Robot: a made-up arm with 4 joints.
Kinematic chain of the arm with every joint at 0, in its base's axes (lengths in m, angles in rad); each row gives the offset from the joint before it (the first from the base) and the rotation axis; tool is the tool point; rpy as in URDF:
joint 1: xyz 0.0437 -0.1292 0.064 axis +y
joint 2: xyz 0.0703 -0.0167 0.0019 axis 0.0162 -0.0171 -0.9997
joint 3: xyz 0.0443 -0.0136 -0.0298 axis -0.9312 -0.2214 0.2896
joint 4: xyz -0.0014 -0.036 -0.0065 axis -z
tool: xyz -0.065 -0.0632 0.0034 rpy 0 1.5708 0
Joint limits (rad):
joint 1: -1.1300..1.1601
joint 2: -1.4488..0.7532
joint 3: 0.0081..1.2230
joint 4: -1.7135..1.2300
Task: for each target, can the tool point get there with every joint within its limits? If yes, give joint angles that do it. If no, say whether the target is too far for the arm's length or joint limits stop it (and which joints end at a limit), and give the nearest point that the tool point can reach.
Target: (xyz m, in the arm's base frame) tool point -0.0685 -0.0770 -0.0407
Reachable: no: joint limits stop it (at a limit: joint 1, joint 2, joint 4) | nearest point 0.0231 -0.1318 0.0205 | short by 0.123 m
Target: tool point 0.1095 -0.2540 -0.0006
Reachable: yes | joints 0.5932 -0.4158 0.1930 0.1321
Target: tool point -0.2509 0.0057 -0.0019
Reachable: no: too far | nearest point 0.0190 -0.1374 0.0232 | short by 0.307 m
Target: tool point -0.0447 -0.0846 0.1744
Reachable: no: joint limits stop it (at a limit: joint 1, joint 2, joint 3) | nearest point 0.0262 -0.0663 0.2190 | short by 0.086 m
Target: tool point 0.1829 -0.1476 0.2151
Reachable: yes | joints -0.5165 -0.6460 0.9264 -1.2423
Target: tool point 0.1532 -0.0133 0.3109
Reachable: no: too far | nearest point 0.1328 -0.0602 0.2429 | short by 0.085 m
